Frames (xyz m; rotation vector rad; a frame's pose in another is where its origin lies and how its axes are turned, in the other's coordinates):
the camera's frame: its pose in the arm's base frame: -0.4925 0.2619 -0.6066 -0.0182 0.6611 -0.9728
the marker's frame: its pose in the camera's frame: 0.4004 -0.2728 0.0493 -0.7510 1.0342 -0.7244
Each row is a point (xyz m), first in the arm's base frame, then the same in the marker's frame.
Working: the arm's base frame: its pose in the marker's frame: -0.7265 -0.5143 0.0115 0.4688 -2.0500 1.3504

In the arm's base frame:
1: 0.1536 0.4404 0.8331
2: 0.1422 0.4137 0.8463
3: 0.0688 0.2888 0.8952
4: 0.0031 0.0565 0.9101
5: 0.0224 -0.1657 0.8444
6: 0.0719 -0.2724 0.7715
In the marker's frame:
1: -1.3617 -1.0846 -0.4160
2: -1.3414 -1.1082 -0.4090
3: -1.2273 -1.2074 -0.3863
4: -1.0439 -1.3195 -0.2754
5: -0.9043 -1.3501 -0.0920
6: -0.8542 -1.3253 0.0346

